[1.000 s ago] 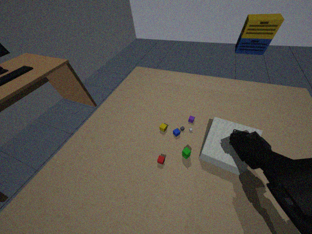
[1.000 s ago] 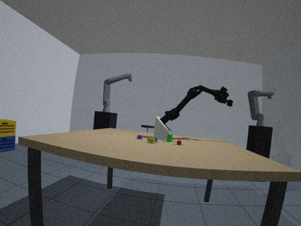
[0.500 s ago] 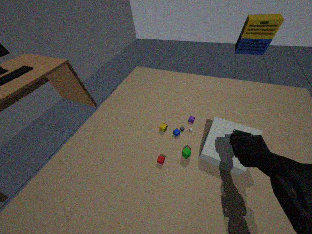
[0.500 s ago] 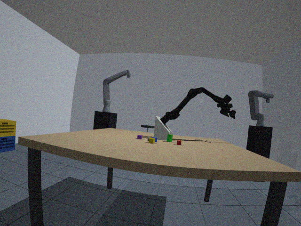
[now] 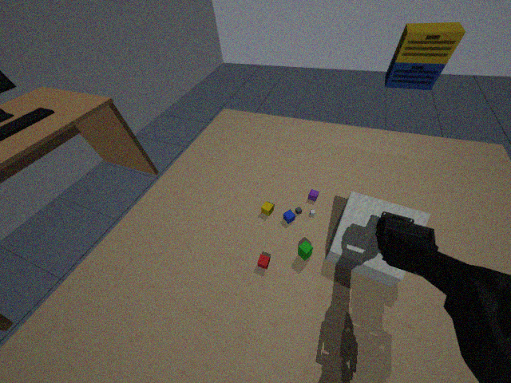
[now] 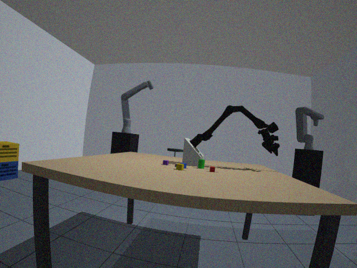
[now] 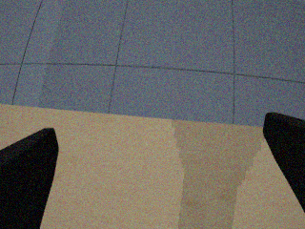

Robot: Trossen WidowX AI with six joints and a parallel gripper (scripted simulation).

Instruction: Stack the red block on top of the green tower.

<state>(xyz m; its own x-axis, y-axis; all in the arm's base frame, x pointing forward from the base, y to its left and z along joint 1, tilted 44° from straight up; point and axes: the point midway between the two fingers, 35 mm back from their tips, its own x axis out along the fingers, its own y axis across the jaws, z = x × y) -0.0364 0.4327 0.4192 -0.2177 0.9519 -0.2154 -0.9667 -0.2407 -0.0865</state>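
Right now the red block is 460 mm to the right of my gripper tip, 330 mm ahead of it and 110 mm below it. From my gripper tip the other things lie so: purple block: 750 mm to the right, 260 mm ahead, 110 mm below; then blue block: 630 mm to the right, 310 mm ahead, 110 mm below; then yellow block: 640 mm to the right, 390 mm ahead, 110 mm below.
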